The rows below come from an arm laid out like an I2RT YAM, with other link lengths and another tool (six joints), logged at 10 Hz.
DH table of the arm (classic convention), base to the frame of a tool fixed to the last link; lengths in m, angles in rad. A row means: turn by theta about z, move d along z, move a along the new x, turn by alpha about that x. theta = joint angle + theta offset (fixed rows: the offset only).
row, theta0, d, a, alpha
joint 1, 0, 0.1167, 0.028, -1.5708
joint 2, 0, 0, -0.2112, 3.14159
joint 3, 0.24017, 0, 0.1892, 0
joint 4, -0.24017, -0.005, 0.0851, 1.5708
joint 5, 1.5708, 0.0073, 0, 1.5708
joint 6, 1.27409, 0.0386, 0.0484, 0.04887
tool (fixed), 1.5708, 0.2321, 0, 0
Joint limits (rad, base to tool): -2.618..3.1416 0..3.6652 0..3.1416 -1.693..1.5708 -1.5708..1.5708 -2.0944..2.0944
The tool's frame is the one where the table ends.
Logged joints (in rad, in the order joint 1, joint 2, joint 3, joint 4, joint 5, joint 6), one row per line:
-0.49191, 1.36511, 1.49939, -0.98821, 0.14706, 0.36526
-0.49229, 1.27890, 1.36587, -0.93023, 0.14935, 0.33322
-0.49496, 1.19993, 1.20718, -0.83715, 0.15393, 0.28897
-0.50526, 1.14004, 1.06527, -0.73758, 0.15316, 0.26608
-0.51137, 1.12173, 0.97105, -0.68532, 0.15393, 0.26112
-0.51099, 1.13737, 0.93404, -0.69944, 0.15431, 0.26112
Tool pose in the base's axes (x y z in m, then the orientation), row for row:
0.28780, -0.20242, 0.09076, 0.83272, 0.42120, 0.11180, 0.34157
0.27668, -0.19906, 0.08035, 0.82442, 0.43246, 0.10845, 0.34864
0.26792, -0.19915, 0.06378, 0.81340, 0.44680, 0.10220, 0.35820
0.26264, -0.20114, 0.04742, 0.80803, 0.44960, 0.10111, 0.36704
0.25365, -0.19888, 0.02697, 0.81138, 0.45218, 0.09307, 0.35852
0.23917, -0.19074, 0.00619, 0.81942, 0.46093, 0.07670, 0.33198
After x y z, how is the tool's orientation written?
As a quaternion, x y z w.
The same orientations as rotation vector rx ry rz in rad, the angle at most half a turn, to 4 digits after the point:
2.1658, 1.0955, 0.2908
2.1369, 1.1209, 0.2811
2.0987, 1.1528, 0.2637
2.0760, 1.1551, 0.2598
2.0931, 1.1665, 0.2401
2.1411, 1.2044, 0.2004

